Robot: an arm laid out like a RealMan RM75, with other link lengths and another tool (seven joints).
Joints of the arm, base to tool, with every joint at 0 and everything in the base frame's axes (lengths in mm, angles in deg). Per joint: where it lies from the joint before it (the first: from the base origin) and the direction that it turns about. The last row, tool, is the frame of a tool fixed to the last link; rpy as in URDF.
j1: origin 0 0 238.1 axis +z
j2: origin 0 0 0 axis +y
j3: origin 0 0 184.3 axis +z
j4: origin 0 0 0 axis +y
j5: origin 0 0 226.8 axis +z
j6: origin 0 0 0 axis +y
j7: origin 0 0 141.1 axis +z
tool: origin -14 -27 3 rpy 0 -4.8 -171.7
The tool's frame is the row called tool.
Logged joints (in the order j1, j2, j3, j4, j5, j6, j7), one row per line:
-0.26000, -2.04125, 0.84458, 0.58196, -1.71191, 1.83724, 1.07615
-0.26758, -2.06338, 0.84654, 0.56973, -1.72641, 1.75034, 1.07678
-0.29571, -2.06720, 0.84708, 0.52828, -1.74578, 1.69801, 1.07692
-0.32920, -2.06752, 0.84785, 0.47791, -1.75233, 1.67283, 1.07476
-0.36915, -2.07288, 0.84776, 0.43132, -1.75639, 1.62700, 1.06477
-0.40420, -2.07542, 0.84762, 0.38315, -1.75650, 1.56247, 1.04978
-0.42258, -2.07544, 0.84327, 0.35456, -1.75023, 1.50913, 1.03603
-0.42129, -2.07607, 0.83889, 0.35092, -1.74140, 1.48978, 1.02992
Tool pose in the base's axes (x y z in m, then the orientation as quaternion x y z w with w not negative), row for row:
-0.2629, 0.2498, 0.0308, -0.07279, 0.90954, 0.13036, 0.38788
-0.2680, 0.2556, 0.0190, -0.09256, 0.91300, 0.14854, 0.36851
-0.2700, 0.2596, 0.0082, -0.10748, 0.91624, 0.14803, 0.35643
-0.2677, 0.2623, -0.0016, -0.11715, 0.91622, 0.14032, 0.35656
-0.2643, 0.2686, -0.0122, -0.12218, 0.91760, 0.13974, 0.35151
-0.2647, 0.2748, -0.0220, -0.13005, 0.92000, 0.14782, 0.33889
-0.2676, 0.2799, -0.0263, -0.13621, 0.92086, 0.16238, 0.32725
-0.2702, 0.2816, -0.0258, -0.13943, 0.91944, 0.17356, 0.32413
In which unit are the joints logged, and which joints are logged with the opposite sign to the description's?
The joints are logged in radians. Opposite sign: j5, j7.
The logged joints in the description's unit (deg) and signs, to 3 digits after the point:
-14.897, -116.955, 48.391, 33.344, 98.085, 105.266, -61.659
-15.331, -118.223, 48.503, 32.643, 98.916, 100.287, -61.695
-16.943, -118.442, 48.534, 30.268, 100.026, 97.289, -61.703
-18.862, -118.460, 48.578, 27.382, 100.401, 95.846, -61.579
-21.151, -118.767, 48.573, 24.713, 100.634, 93.220, -61.007
-23.159, -118.913, 48.565, 21.953, 100.640, 89.523, -60.148
-24.212, -118.914, 48.316, 20.315, 100.281, 86.467, -59.360
-24.138, -118.950, 48.065, 20.106, 99.775, 85.358, -59.010

